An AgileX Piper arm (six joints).
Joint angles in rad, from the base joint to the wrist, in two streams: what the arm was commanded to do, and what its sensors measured. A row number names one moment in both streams.
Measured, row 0:
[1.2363, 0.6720, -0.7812, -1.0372, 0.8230, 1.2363]
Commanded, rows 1 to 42:
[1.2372, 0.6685, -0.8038, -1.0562, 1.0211, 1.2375]
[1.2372, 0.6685, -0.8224, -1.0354, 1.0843, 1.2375]
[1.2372, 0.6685, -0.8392, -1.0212, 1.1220, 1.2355]
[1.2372, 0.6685, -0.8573, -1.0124, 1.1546, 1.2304]
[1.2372, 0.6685, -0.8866, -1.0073, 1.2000, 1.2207]
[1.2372, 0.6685, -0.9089, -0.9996, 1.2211, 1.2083]
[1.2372, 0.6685, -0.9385, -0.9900, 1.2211, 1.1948]
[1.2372, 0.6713, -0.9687, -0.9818, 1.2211, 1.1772]
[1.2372, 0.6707, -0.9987, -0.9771, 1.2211, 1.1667]
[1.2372, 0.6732, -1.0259, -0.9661, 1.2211, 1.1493]
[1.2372, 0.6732, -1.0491, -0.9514, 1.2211, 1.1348]
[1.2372, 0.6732, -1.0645, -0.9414, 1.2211, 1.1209]
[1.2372, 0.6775, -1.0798, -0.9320, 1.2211, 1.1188]
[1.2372, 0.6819, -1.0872, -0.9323, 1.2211, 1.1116]
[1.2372, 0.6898, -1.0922, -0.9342, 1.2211, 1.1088]
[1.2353, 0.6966, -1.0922, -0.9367, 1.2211, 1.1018]
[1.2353, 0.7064, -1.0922, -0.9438, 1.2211, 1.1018]
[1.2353, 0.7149, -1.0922, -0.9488, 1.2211, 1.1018]
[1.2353, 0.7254, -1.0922, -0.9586, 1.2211, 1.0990]
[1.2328, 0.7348, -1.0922, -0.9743, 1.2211, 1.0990]
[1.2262, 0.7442, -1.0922, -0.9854, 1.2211, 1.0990]
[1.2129, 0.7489, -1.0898, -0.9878, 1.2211, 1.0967]
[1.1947, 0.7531, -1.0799, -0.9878, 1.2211, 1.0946]
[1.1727, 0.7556, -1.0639, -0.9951, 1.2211, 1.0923]
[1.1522, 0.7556, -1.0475, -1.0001, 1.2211, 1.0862]
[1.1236, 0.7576, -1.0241, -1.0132, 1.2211, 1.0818]
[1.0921, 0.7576, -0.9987, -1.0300, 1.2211, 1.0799]
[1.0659, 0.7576, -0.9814, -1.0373, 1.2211, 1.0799]
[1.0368, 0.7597, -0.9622, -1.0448, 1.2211, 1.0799]
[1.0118, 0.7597, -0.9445, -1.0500, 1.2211, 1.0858]
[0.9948, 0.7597, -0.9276, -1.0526, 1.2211, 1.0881]
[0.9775, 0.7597, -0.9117, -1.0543, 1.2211, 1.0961]
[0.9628, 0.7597, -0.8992, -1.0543, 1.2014, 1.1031]
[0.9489, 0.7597, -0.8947, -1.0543, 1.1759, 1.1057]
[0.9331, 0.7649, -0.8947, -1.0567, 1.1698, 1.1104]
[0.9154, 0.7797, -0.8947, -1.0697, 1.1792, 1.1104]
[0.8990, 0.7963, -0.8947, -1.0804, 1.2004, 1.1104]
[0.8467, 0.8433, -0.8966, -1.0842, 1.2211, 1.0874]
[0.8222, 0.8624, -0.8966, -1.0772, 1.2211, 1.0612]
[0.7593, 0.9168, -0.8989, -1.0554, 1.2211, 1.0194]
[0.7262, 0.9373, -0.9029, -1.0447, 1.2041, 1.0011]
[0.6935, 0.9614, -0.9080, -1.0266, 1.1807, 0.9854]
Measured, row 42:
[0.8113, 0.8883, -0.8953, -0.9400, 1.1603, 1.0729]
